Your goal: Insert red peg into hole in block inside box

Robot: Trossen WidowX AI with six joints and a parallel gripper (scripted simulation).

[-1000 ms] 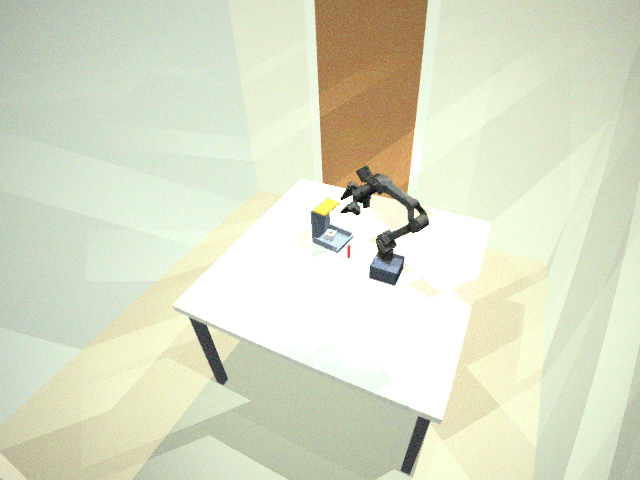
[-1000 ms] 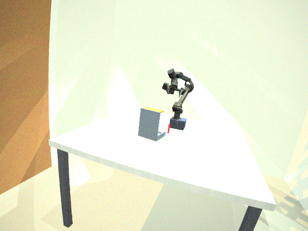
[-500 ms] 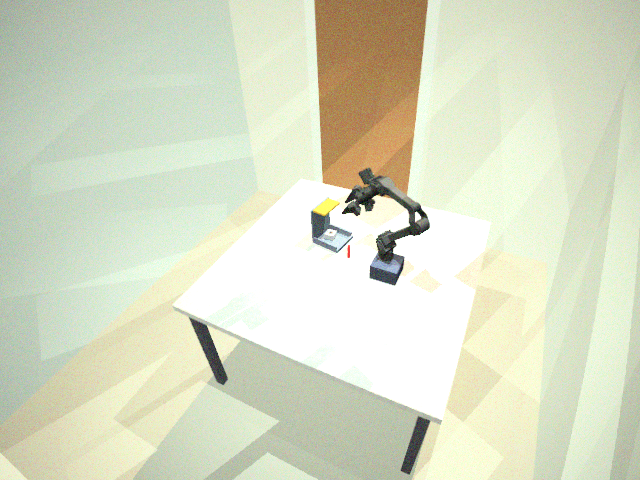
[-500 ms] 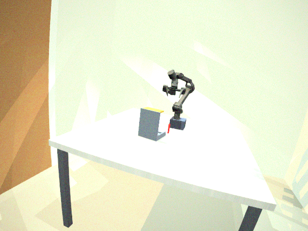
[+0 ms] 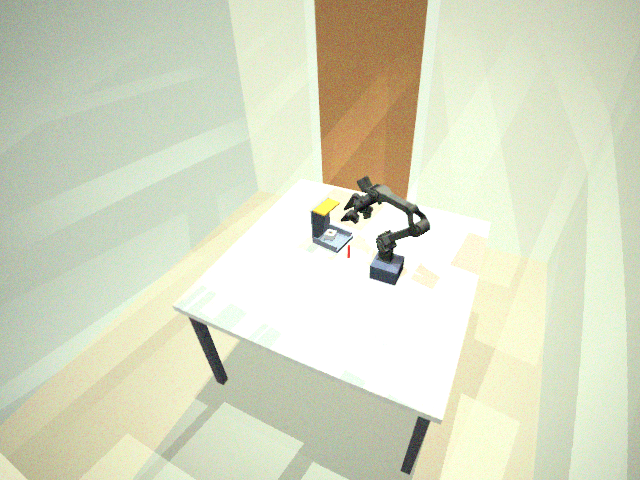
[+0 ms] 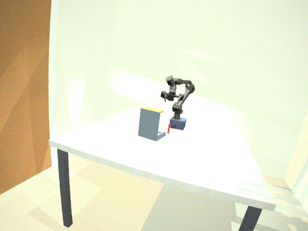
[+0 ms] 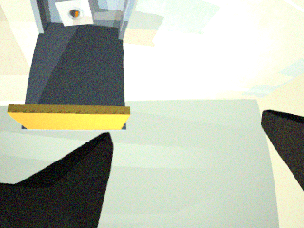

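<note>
Right now the red peg is 4 cm behind my gripper tip and 22 cm below it. The rest, counted from my gripper tip: box wall (19 cm ahead, 8 cm to the right, 15 cm below); then yellow roof (15 cm ahead, 8 cm to the right, 5 cm below).
</note>
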